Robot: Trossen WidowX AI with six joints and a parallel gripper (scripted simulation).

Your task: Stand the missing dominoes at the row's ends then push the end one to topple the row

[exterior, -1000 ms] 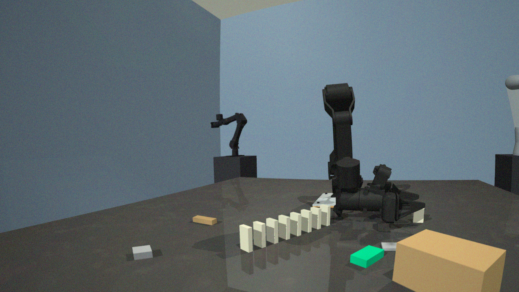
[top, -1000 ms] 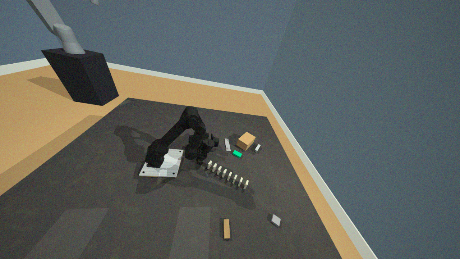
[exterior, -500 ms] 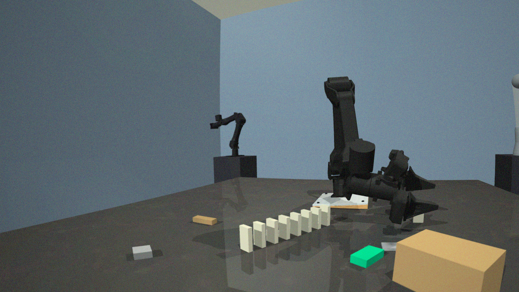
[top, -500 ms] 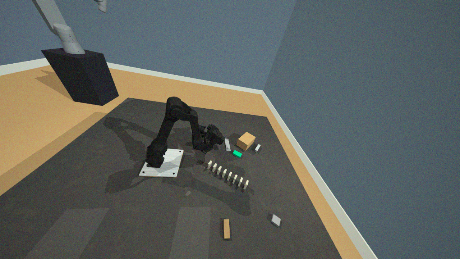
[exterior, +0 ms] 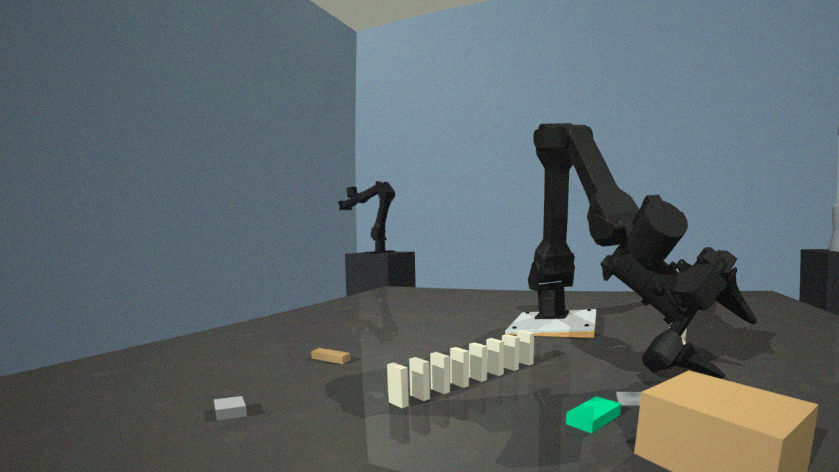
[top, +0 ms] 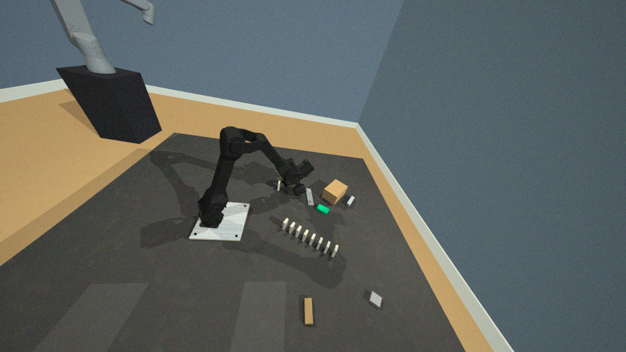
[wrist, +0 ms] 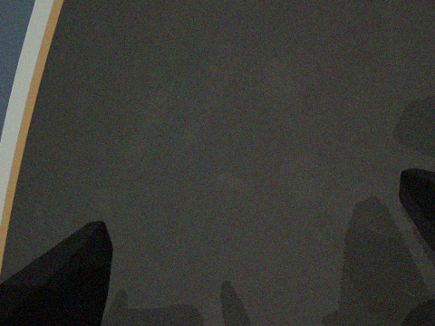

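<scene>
The flat grey strip lies 100 mm to the right of my gripper tip, 90 mm ahead of it and 40 mm below it. Also, from my gripper tip: green block (180 mm to the right, 160 mm ahead, 30 mm below); tan box (220 mm ahead, 70 mm to the right, 10 mm below); tan bar (590 mm to the right, 90 mm ahead, 30 mm below).
</scene>
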